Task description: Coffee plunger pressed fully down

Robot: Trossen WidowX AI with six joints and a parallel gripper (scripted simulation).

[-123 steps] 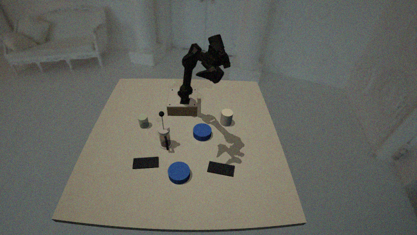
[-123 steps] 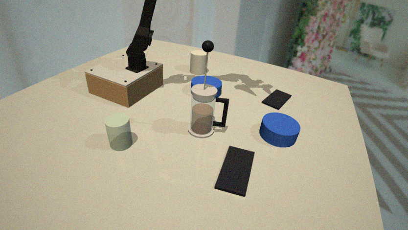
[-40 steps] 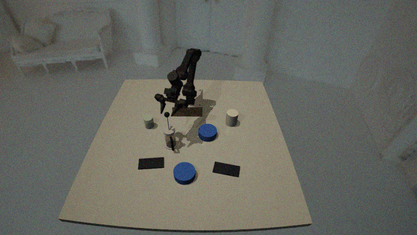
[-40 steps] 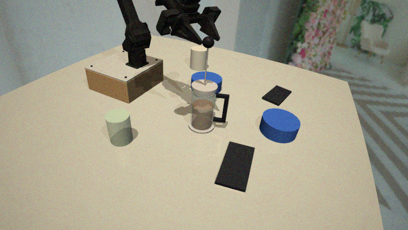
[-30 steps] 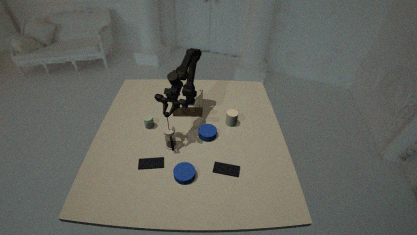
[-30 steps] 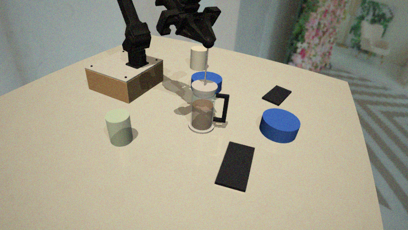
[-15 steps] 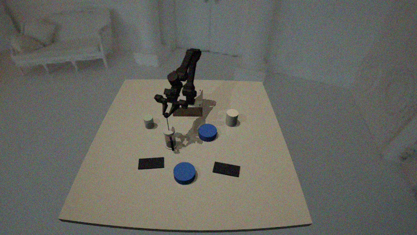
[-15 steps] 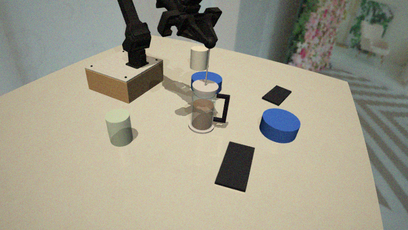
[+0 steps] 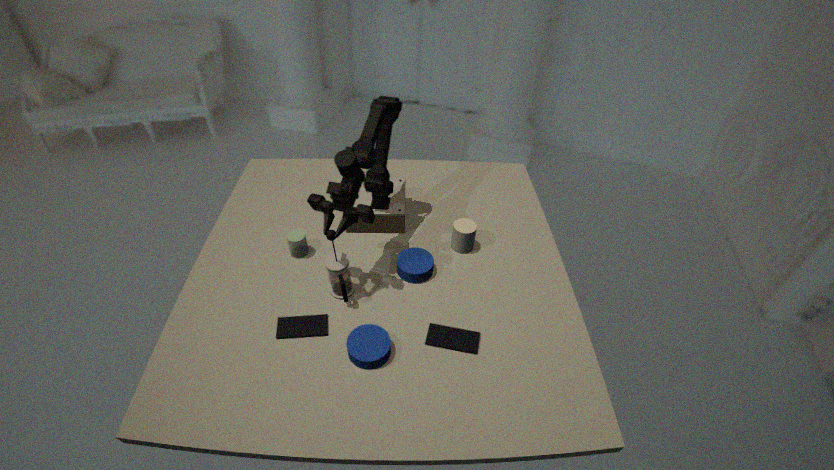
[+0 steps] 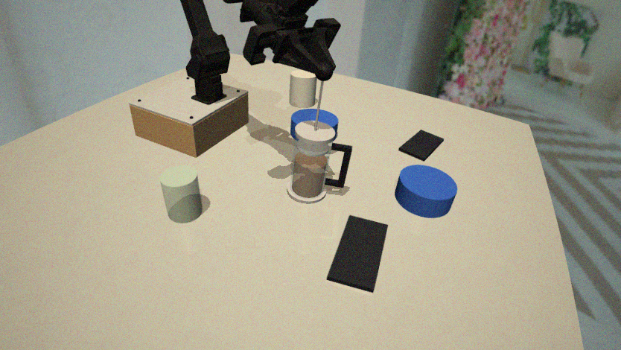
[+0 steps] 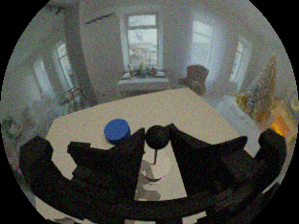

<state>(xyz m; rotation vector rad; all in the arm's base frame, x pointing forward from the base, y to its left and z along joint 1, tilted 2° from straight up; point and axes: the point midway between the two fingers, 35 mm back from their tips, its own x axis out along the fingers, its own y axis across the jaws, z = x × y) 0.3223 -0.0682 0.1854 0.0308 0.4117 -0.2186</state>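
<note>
The coffee press is 10 mm to the left of my gripper tip and 130 mm below it. Round my gripper tip: pale green cylinder 170 mm behind, 180 mm to the right, 210 mm below.
</note>
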